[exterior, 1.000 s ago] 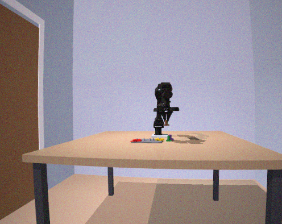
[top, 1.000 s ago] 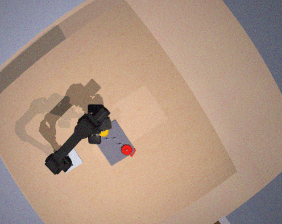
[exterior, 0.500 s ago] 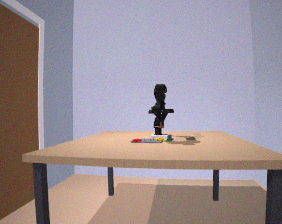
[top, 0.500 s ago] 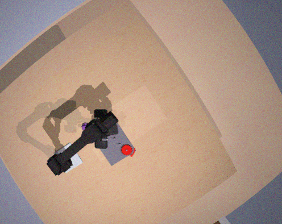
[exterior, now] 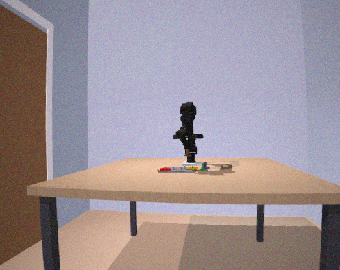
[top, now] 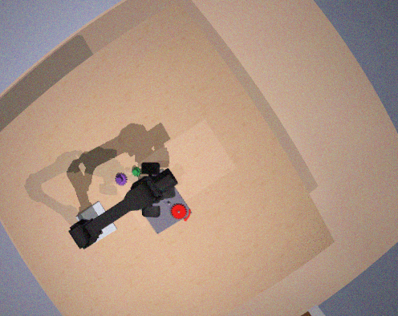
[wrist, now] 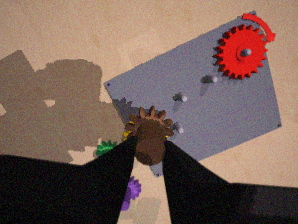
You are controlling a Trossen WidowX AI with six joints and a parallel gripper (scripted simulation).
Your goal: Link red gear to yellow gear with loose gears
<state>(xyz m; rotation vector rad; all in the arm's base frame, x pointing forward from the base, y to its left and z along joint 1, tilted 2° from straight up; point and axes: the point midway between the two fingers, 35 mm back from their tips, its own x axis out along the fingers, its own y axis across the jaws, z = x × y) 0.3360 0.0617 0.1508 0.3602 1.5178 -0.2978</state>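
Now: gripper tip 30 mm short of the red gear, 130 mm to the left of it and 100 mm above it. From my gripper tip the other things lie so: brown gear: 10 mm below; then green gear: 60 mm behind, 80 mm to the left, 100 mm below; then yellow gear: 40 mm behind, 20 mm to the left, 100 mm below.
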